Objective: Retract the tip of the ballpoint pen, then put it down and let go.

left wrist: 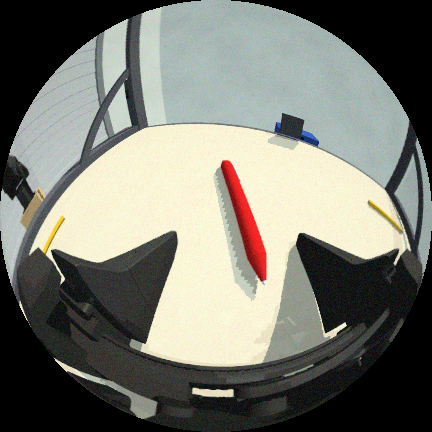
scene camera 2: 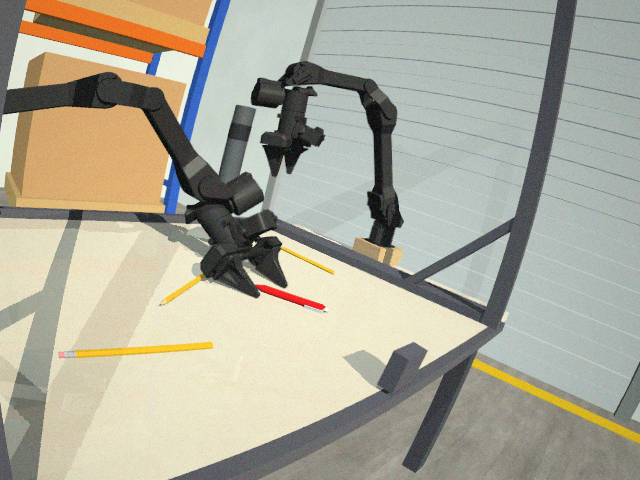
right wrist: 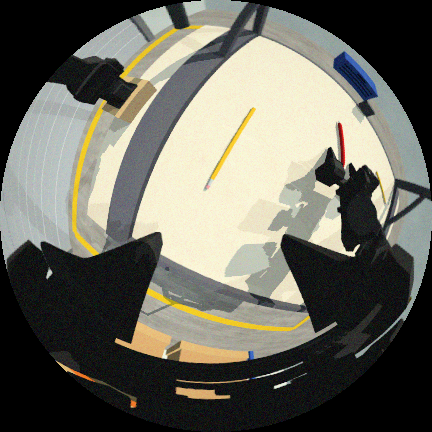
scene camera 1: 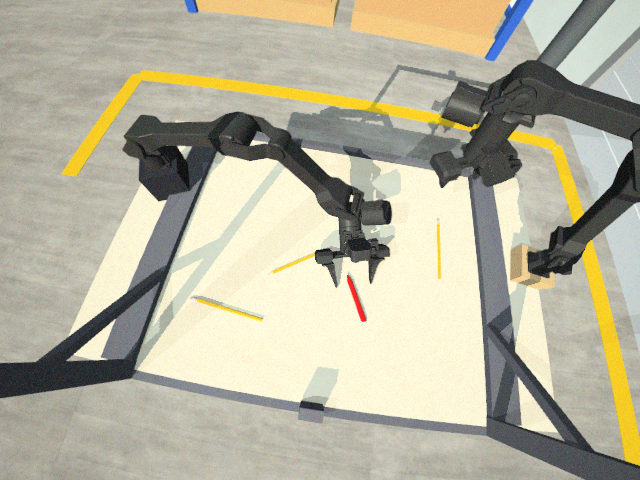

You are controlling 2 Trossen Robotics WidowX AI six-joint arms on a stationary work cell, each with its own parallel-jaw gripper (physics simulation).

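Frame: origin at the left arm's base, x ahead, y left, z up, level; centimetres.
Seen in the pictures: left gripper, between the fingertips: (left wrist: 240,238) (scene camera 2: 273,291) (right wrist: 340,155) (scene camera 1: 353,285); right gripper, between the fingertips: (scene camera 2: 281,175) (right wrist: 224,240) (scene camera 1: 457,182); left arm's base, origin of its link: (scene camera 1: 157,161); right arm's base, origin of its link: (scene camera 2: 379,243) (right wrist: 121,93) (scene camera 1: 538,264).
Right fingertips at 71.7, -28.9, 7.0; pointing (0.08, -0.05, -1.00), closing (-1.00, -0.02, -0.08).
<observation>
Offsets run from my right fingertips to a thing's top centre, as dx, dy, dz. Level surfaces: height alone.
A red ballpoint pen {-29.3, -17.7, -16.2} (scene camera 1: 356,298) (scene camera 2: 293,297) (left wrist: 245,220) (right wrist: 341,140) lies flat on the pale table {dz -17.6} (scene camera 1: 413,372). In the left wrist view its tapered end points toward the left gripper and a tiny light tip shows there. Its other end, white in scene camera 2, points away from the gripper. My left gripper (scene camera 1: 354,284) (scene camera 2: 270,290) (left wrist: 240,238) is open and empty, low above the table at the pen's tapered end. My right gripper (scene camera 2: 281,173) (right wrist: 224,240) is open and empty, high above the table's far right part, away from the pen.
One yellow pencil {-40.5, -4.2, -16.7} (scene camera 1: 293,263) (scene camera 2: 180,290) lies partly under the left gripper. Another pencil {-61.4, -11.9, -16.9} (scene camera 1: 227,308) (scene camera 2: 142,350) lies at the left, and a third {-0.9, -10.4, -16.9} (scene camera 1: 438,250) (scene camera 2: 308,259) (right wrist: 232,145) at the right. A dark frame (scene camera 1: 398,418) edges the table, with a small block {-46.8, -38.6, -11.9} (scene camera 2: 403,366) on its near edge.
</observation>
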